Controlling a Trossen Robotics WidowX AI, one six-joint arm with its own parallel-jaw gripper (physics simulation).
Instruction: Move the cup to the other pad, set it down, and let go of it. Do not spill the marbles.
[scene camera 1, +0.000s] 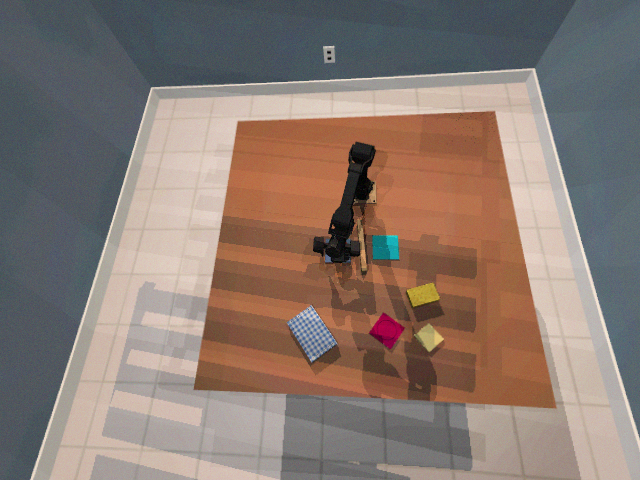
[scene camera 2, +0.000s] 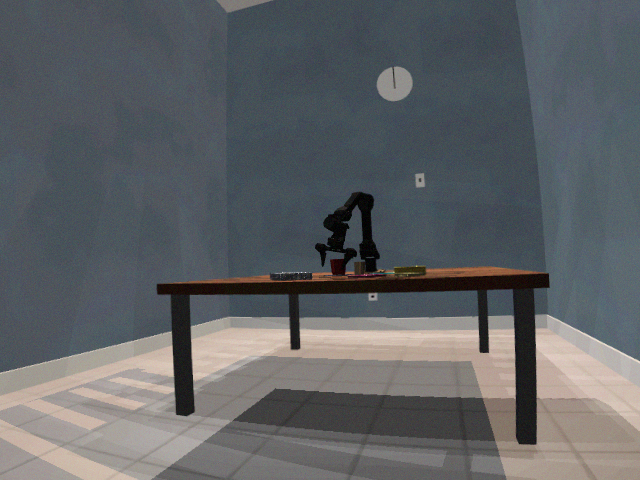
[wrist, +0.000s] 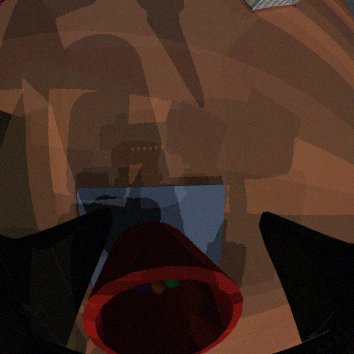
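Where they show: gripper, between the fingertips: (scene camera 2: 332, 268) (wrist: 187, 218); arm's base, origin of its link: (scene camera 1: 361, 192) (scene camera 2: 371, 270).
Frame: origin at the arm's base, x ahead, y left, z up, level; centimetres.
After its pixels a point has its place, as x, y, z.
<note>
A red cup (scene camera 2: 337, 266) {31.6, -8.9, 3.1} (wrist: 155, 250) {31.9, -9.2, 4.9} stands upright on the blue pad (scene camera 1: 328, 257) {31.6, -13.7, -0.7} (wrist: 200, 205) {32.3, -13.1, -0.7}. Several marbles show inside it in the wrist view, among them a green and an orange one. My gripper (scene camera 1: 336, 248) {32.3, -11.3, 2.3} (scene camera 2: 334, 265) {32.3, -11.3, 2.3} (wrist: 187, 218) {32.3, -11.3, 2.3} is open and points down, with one finger on each side of the cup. The fingertips are about level with the cup's upper part. In the wrist view the cup is nearer the left finger. The arm hides the cup in scene camera 1. A cyan pad (scene camera 1: 385, 247) {26.4, 10.5, -0.7} lies to the right there.
A low wooden bar (scene camera 1: 362, 248) {29.1, 0.7, 4.8} (scene camera 2: 359, 267) {36.7, 2.4, 2.3} stands between the blue and cyan pads. A magenta square (scene camera 1: 386, 330) {60.9, 10.5, -0.2}, a yellow block (scene camera 1: 422, 295) {47.1, 24.3, 1.9} (scene camera 2: 409, 270) {50.3, 25.0, 0.6}, a pale yellow block (scene camera 1: 429, 338) {63.0, 26.4, 0.0} and a blue checkered box (scene camera 1: 311, 333) {63.8, -18.5, 1.5} (scene camera 2: 291, 276) {71.7, -14.5, 0.3} (wrist: 275, 4) {55.8, -23.3, -0.6} lie farther from the arm's base.
</note>
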